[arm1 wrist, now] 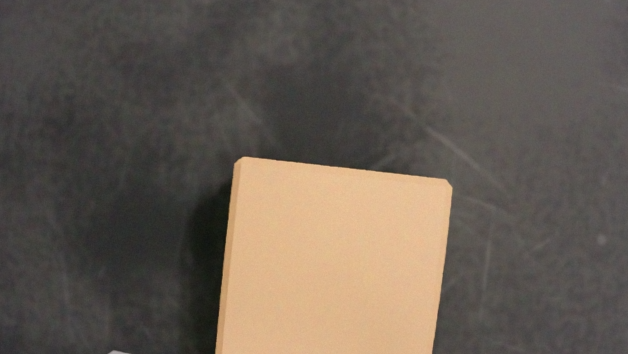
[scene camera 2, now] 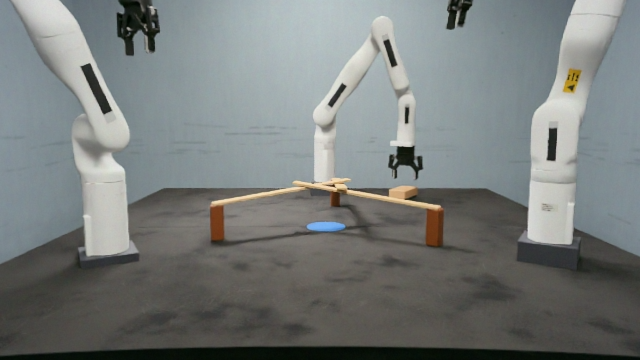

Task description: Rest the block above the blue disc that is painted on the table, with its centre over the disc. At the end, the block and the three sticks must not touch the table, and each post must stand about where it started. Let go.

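Note:
The tan block lies flat on the table, right of the back post. In the arm1 wrist view a pale bit of fingertip shows at the bottom left, apart from the block. In scene camera 2 the back arm's open gripper hangs above the block. Orange-brown posts stand at left, right and back. The left stick, right stick and foreshortened third stick meet off the table, behind the blue disc in the picture; their exact layering is unclear.
The left arm's gripper hangs high with its fingers apart. The right arm's gripper is high at the top edge, its opening hard to judge. White arm bases stand at left, right and back.

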